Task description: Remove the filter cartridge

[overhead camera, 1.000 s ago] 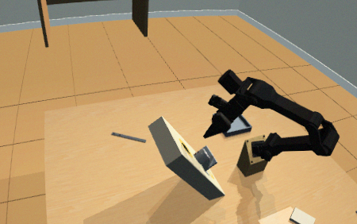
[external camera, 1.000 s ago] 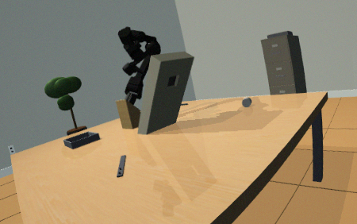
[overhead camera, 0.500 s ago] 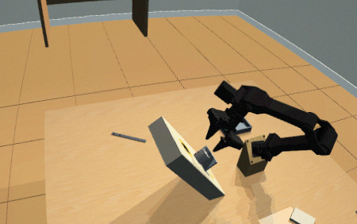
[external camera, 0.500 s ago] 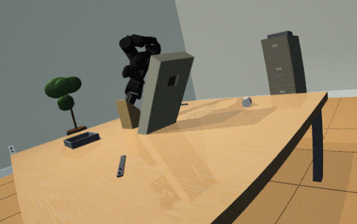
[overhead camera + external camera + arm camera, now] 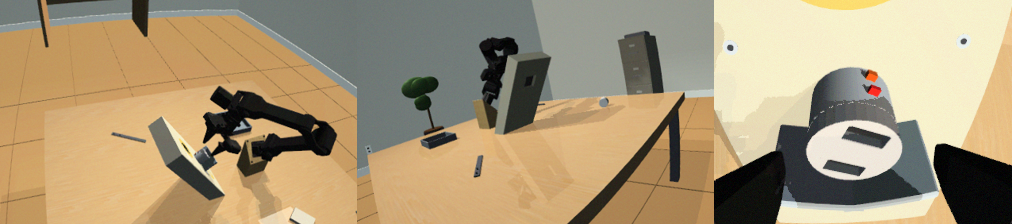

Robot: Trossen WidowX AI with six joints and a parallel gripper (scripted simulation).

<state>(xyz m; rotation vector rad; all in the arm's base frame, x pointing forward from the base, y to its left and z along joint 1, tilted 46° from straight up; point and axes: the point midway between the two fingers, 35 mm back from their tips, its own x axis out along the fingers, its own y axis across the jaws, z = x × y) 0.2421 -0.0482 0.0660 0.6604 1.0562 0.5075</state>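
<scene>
Now: the round filter cartridge 3 cm below my gripper tip and 2 cm ahead of it. The rest, counted from my gripper tip: service panel 6 cm ahead, 5 cm below, 1 cm to the left; then blue tray 30 cm to the right, 29 cm behind, 18 cm below.
</scene>
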